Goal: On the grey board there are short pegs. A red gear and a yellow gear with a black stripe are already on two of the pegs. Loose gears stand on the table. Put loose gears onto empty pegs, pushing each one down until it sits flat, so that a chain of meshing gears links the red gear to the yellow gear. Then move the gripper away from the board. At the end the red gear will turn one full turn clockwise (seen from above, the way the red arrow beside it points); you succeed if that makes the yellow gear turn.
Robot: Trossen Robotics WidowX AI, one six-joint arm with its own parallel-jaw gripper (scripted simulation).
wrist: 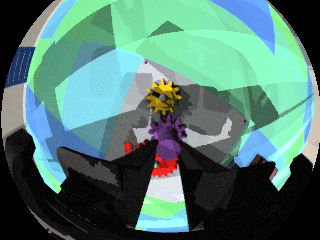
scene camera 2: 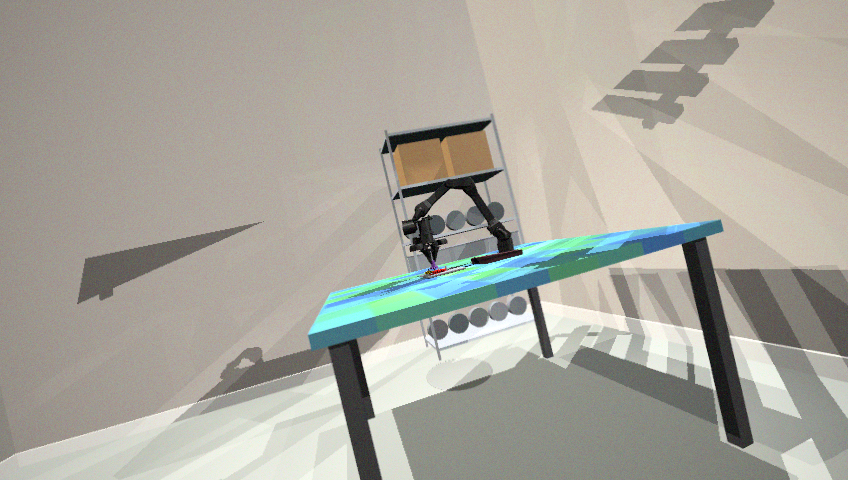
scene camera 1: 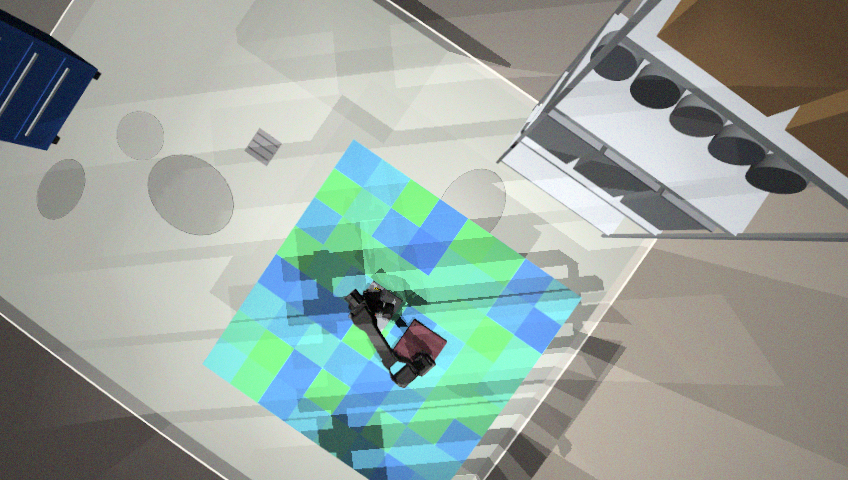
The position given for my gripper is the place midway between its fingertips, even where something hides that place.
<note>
My gripper point(wrist: 168, 145) carries a purple gear point(wrist: 168, 133).
</note>
